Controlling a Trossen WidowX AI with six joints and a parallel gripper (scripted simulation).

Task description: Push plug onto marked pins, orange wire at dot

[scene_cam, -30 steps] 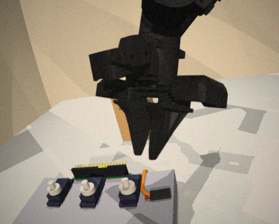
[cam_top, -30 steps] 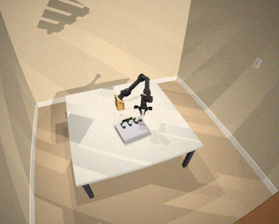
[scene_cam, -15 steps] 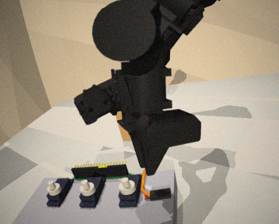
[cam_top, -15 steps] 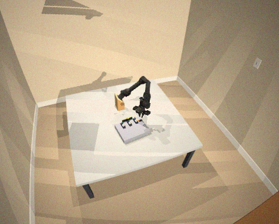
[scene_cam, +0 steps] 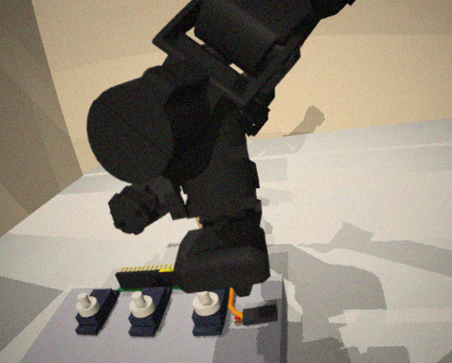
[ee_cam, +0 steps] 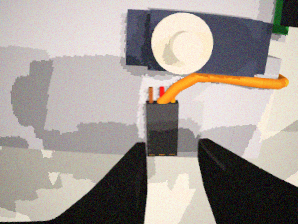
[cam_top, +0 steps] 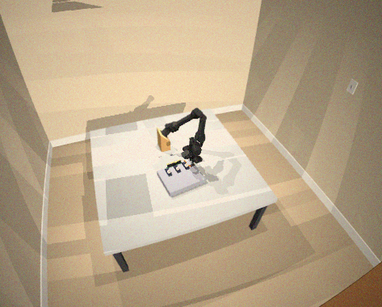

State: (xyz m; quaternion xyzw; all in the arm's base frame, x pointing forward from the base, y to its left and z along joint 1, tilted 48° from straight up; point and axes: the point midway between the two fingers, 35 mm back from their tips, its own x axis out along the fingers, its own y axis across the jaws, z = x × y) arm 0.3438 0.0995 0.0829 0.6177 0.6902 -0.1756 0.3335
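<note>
Right now my gripper tip is 11 cm to the left of the yellow band, 5 cm past it and 2 cm above it. The rest, counted from my gripper tip: grey printed holder: 11 cm to the right, 11 cm ahead, 7 cm below; black header: 13 cm to the right, 5 cm behind, 3 cm below.
</note>
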